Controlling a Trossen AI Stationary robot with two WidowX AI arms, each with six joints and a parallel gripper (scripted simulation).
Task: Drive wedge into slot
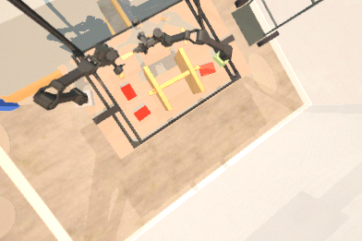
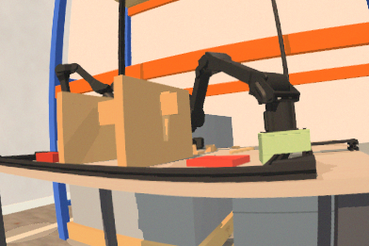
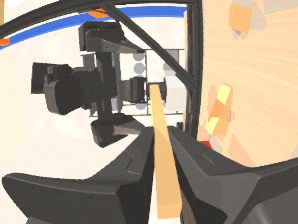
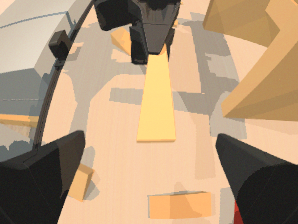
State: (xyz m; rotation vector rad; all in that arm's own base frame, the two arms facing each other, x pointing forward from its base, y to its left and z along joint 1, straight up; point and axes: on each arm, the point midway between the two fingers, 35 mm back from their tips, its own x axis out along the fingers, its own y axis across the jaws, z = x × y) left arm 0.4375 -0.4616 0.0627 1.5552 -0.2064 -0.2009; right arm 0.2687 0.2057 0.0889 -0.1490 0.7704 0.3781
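Now: right hand 15 cm above the wedge, 7 cm short of it and 3 cm to the left of it.
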